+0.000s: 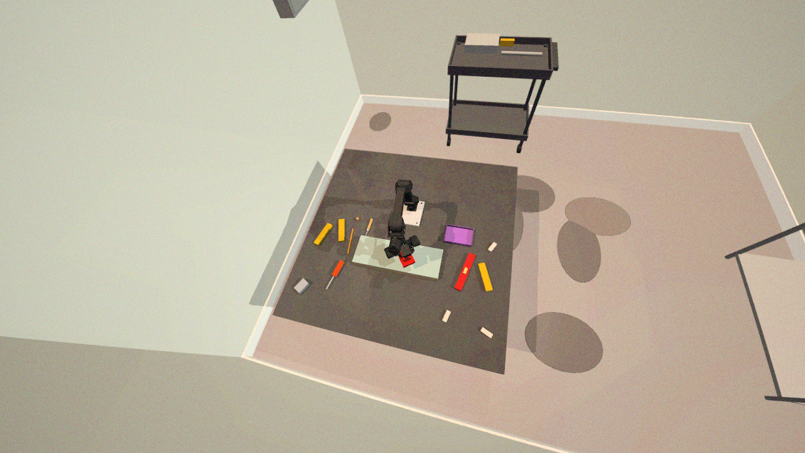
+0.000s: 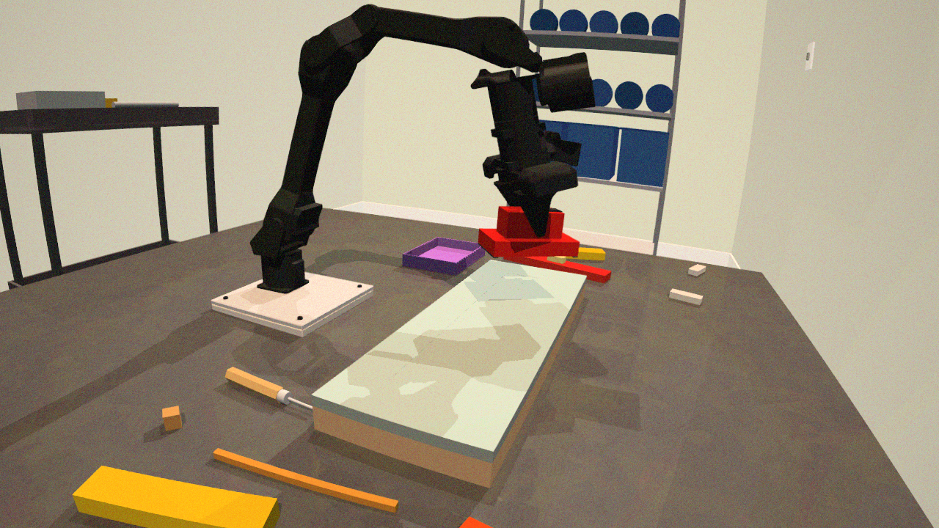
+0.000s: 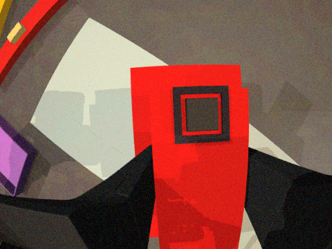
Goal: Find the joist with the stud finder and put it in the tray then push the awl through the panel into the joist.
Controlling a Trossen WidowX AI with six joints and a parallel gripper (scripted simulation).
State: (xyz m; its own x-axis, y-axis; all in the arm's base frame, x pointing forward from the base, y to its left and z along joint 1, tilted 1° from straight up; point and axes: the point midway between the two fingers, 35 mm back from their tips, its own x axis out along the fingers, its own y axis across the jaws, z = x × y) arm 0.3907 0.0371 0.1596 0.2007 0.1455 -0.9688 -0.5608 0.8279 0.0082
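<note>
The purple tray is 28 cm to the left of my gripper tip, 23 cm behind it and 13 cm below it. The rest, counted from my gripper tip: red stud finder 2 cm above, 1 cm ahead; then red bar 34 cm to the left, 13 cm below, 1 cm behind; then square indicator light 3 cm above, 2 cm ahead, 1 cm to the left.
</note>
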